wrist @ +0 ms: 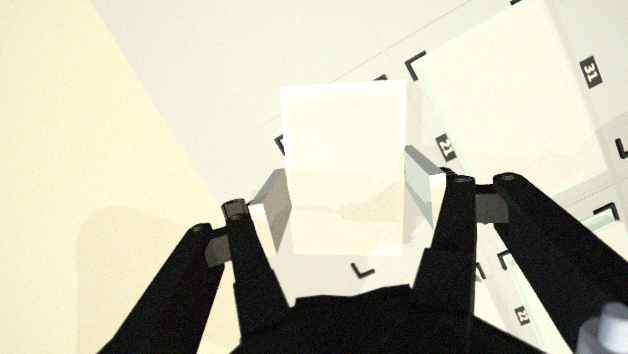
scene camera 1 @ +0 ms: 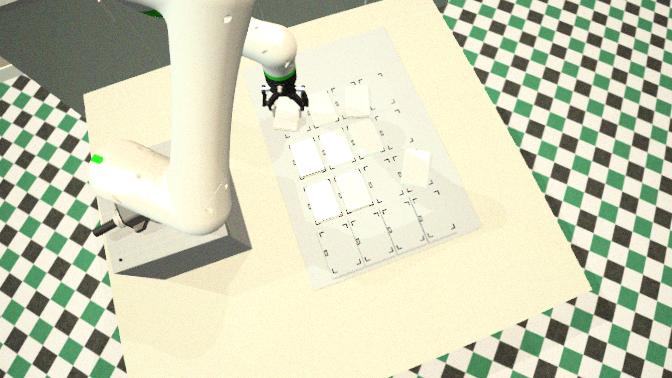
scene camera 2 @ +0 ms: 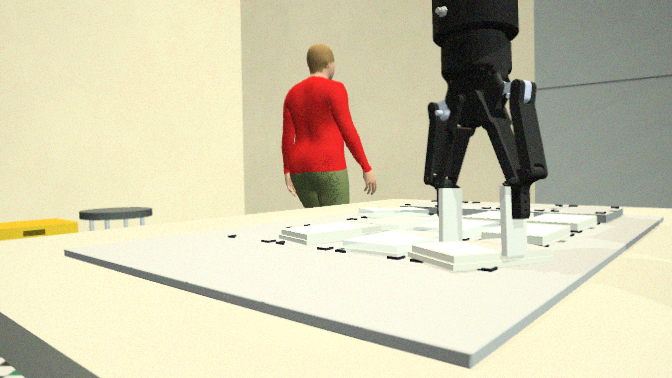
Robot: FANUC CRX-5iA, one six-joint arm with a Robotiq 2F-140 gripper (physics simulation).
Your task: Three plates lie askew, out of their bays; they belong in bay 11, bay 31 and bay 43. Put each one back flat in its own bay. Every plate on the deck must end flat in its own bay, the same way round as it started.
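Frame: origin at the arm's base, x ahead, y left, z up, level; centimetres.
Seen in the pictures: gripper, fingertip midpoint: (wrist: 344, 177) (scene camera 1: 287, 114) (scene camera 2: 480, 251).
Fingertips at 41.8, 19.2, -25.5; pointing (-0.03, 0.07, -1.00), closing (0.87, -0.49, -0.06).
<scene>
A point is followed by its place in that frame, as x, y, z.
A pale plate (scene camera 1: 286, 122) @[39.9, 16.1, -25.0] (scene camera 2: 450, 252) @[43.3, 25.0, -24.8] (wrist: 345, 135) @[43.9, 21.5, -24.8] lies askew over bay 11, turned against its corner marks. My gripper (scene camera 1: 287, 113) @[41.8, 19.2, -25.5] (scene camera 2: 481, 240) @[41.8, 19.2, -25.5] (wrist: 344, 177) @[41.8, 19.2, -25.5] points down and is shut on this plate, with a pale pad against each long side. The plate is low at the deck; whether its underside touches the deck cannot be told. A second plate (scene camera 1: 357, 100) @[65.8, 10.9, -24.9] (scene camera 2: 325, 233) @[63.5, 15.8, -25.1] lies askew over bay 31. A third plate (scene camera 1: 416, 167) @[69.6, -21.0, -24.9] lies askew over bay 43, at the right side of the deck in scene camera 1.
A flat plate (scene camera 1: 322, 107) @[53.7, 14.9, -25.1] (scene camera 2: 387, 242) @[52.4, 20.1, -25.0] (wrist: 512, 100) @[53.6, 16.4, -25.0] sits in bay 21, close beside my right finger in the wrist view. Several more flat plates stand in the second and third rows of the grey deck (scene camera 1: 350, 60) @[73.2, 28.0, -26.5] (scene camera 2: 250, 290) @[55.9, 40.5, -26.5]. A person in red (scene camera 2: 317, 125) stands beyond the table.
</scene>
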